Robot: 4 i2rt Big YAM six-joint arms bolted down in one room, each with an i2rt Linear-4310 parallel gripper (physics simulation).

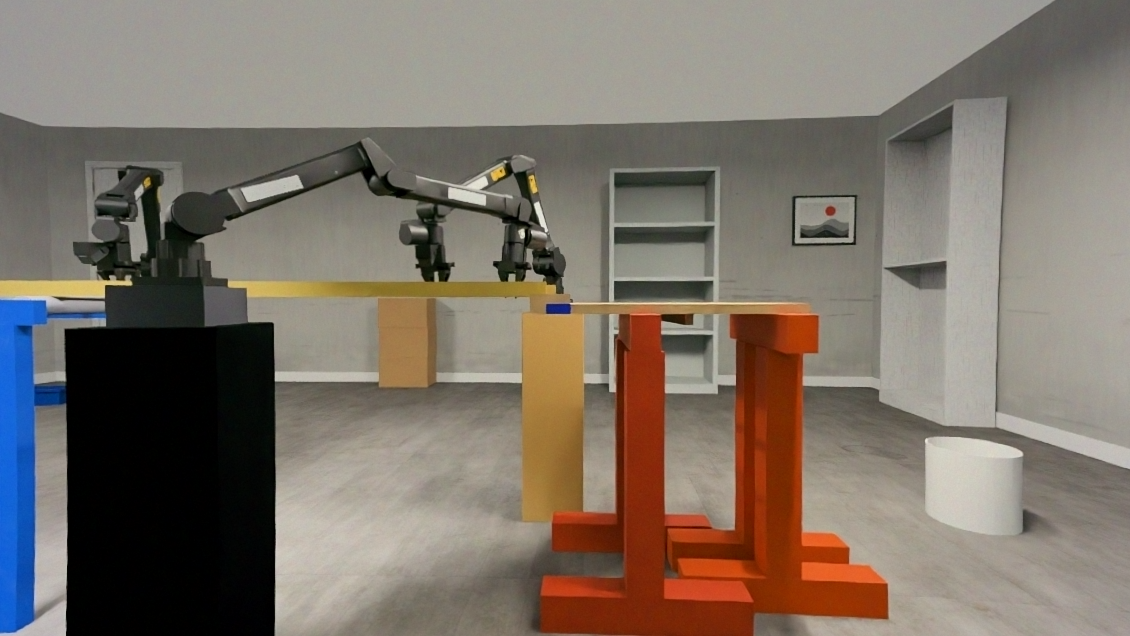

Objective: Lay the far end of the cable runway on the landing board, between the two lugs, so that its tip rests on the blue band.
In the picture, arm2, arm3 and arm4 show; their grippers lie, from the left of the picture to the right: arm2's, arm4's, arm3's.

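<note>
The yellow cable runway (379, 289) lies level across the left half, partly hidden by a black arm base. Its right end is above the blue band (558, 308) at the left end of the pale landing board (687, 308); whether it touches the board cannot be told. The two lugs cannot be made out clearly. The arm2 gripper (118, 276) at the left, the arm4 gripper (435, 278) and the arm3 gripper (512, 278) near the right end point down at the runway and are shut on it, their lower fingertips hidden behind its side. Arm1 does not show.
Orange trestles (644, 458) stand under the landing board, with a tan column (551, 418) to their left. A black pedestal (170, 474) carries arm3. A blue trestle (15, 474) stands at the far left. A white bin (972, 489) stands at the right.
</note>
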